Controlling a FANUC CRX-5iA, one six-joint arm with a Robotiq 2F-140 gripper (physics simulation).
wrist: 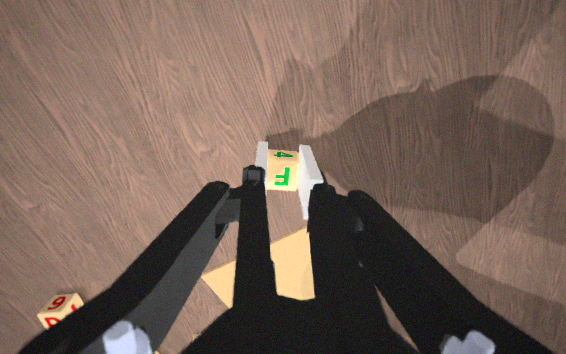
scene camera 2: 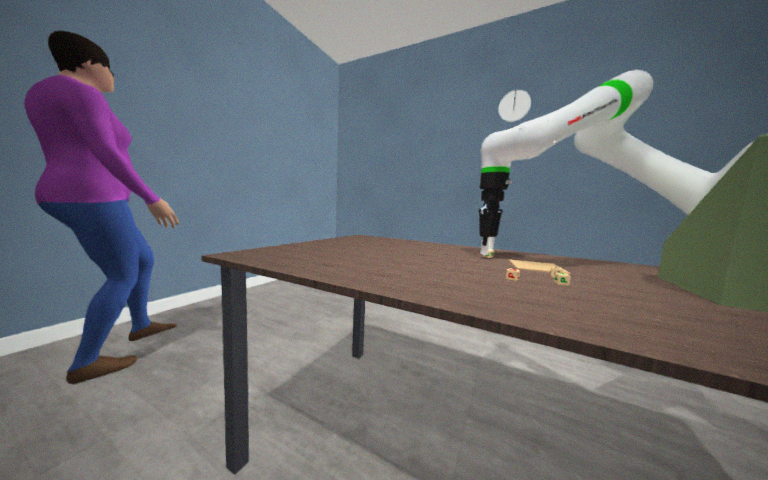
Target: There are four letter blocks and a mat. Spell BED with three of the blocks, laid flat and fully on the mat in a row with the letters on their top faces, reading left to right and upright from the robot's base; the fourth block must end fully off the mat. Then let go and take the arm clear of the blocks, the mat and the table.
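Observation:
My gripper (scene camera 2: 487, 249) (wrist: 282, 159) is shut on a block with a green F on its top face (scene camera 2: 490, 254) (wrist: 274, 183) and a green 4 on a side. It holds this block off the mat (scene camera 2: 529, 264) (wrist: 292, 270), past one edge, at or just above the table; I cannot tell which. A block with red characters (scene camera 2: 512, 274) (wrist: 59, 306) stands off the mat; the wrist view shows a red 9. A block with a green letter (scene camera 2: 562, 277) stands at the mat's near right. Another block (scene camera 2: 555, 272) is partly hidden behind it. My fingers hide part of the mat.
The brown table (scene camera 2: 396, 271) (wrist: 125, 100) extends around the blocks. A green sloped shape (scene camera 2: 719, 249) stands at the right by the arm's base. A person in a purple top (scene camera 2: 84, 141) stands on the floor beyond the table's left end.

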